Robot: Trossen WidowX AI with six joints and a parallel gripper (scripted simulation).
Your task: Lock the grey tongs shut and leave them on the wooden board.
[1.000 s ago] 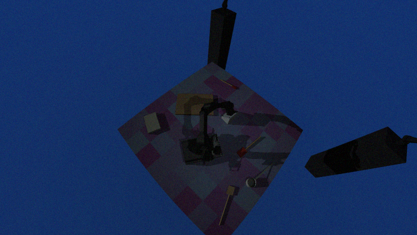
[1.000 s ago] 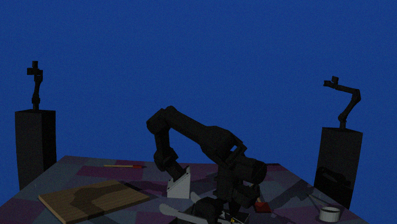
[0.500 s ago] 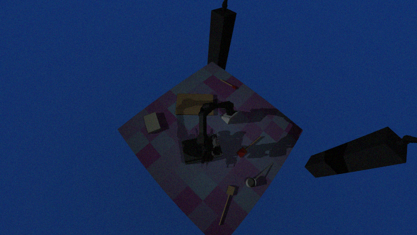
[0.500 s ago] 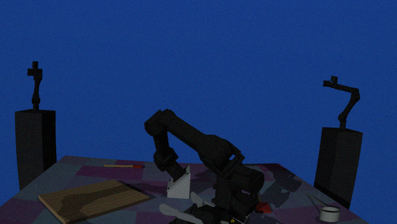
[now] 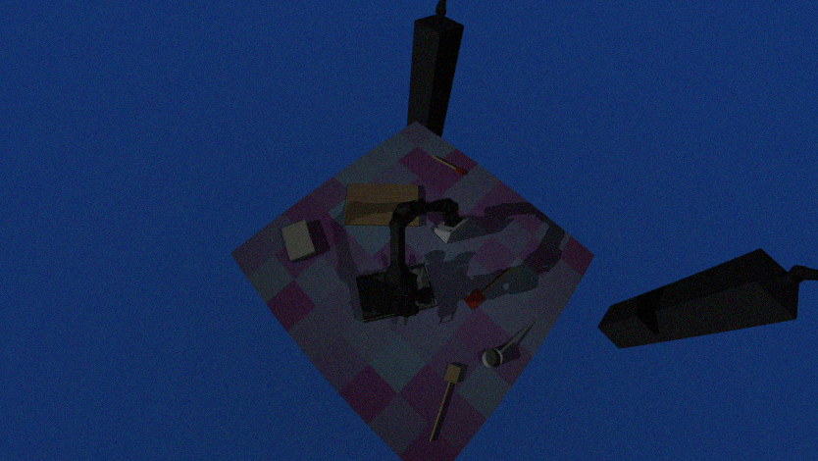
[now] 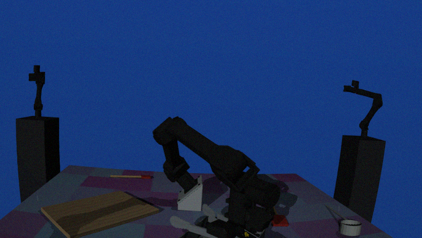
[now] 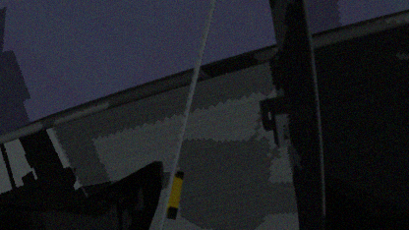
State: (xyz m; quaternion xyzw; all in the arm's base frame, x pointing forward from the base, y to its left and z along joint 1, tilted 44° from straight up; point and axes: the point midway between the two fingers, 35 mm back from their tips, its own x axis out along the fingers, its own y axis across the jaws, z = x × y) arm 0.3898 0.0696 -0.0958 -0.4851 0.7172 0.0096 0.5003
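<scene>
Now: the roasting tin 50 mm to the right of my gripper tip and 20 mm ahead of it. The rest, counted from my gripper tip: beige block (540 mm to the right, 200 mm ahead, 20 mm below); then red spatula (300 mm behind, 200 mm to the left, 20 mm below); then wooden board (440 mm to the right, 230 mm behind, 20 mm below).
</scene>
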